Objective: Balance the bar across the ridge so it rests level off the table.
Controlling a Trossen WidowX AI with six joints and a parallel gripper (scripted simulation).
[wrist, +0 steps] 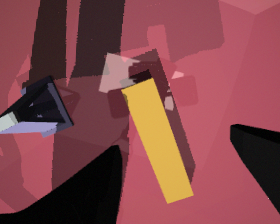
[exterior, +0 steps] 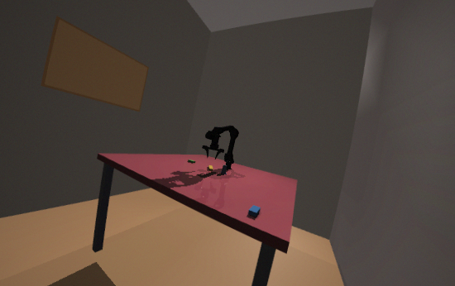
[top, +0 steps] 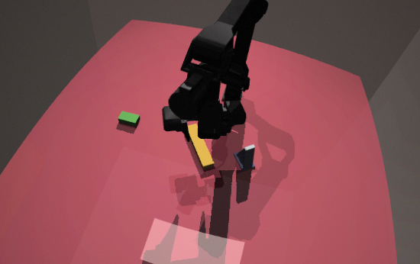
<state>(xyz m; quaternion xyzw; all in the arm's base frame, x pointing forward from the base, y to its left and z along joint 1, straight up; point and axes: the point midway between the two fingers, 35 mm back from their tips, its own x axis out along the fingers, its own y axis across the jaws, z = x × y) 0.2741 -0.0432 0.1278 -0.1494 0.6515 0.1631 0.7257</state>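
Now: gripper tip 9 cm above the bar, 4 cm past it and 1 cm to the left of it. From my gripper tip the other things lie so: blue block 54 cm to the left, 46 cm ahead, 9 cm below; then green block 25 cm to the right, 9 cm below, 6 cm behind.
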